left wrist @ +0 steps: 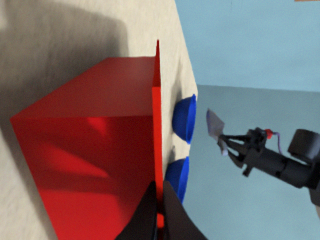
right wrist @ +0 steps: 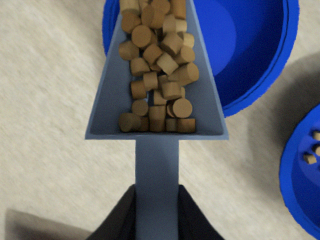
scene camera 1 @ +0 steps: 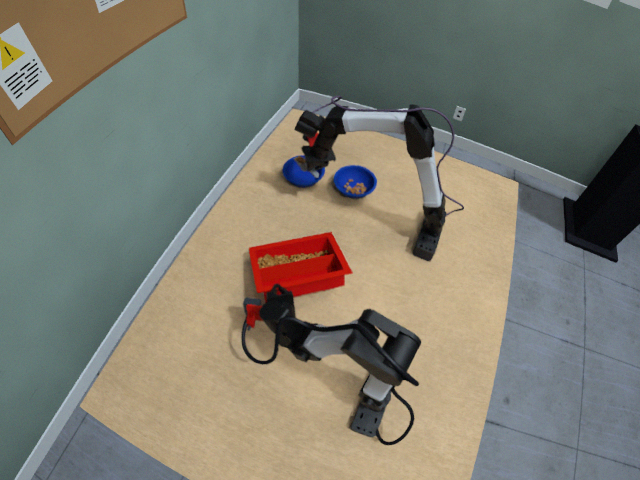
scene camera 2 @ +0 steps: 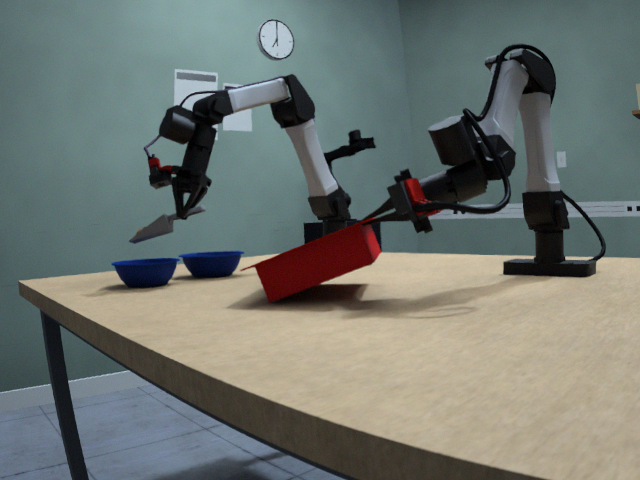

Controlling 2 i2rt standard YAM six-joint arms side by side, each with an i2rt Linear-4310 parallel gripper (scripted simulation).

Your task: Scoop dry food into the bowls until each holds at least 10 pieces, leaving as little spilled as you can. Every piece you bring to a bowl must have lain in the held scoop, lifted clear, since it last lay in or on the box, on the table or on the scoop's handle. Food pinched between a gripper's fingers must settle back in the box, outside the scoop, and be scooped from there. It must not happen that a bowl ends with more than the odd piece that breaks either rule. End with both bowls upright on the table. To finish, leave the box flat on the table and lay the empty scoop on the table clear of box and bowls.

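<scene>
Red box: visible in the left wrist view, in scene camera 1 and in scene camera 2 (354,247); out of frame in the right wrist view. On the red box, (left wrist: 93,145) and (scene camera 1: 269,291) are the same spot.
</scene>
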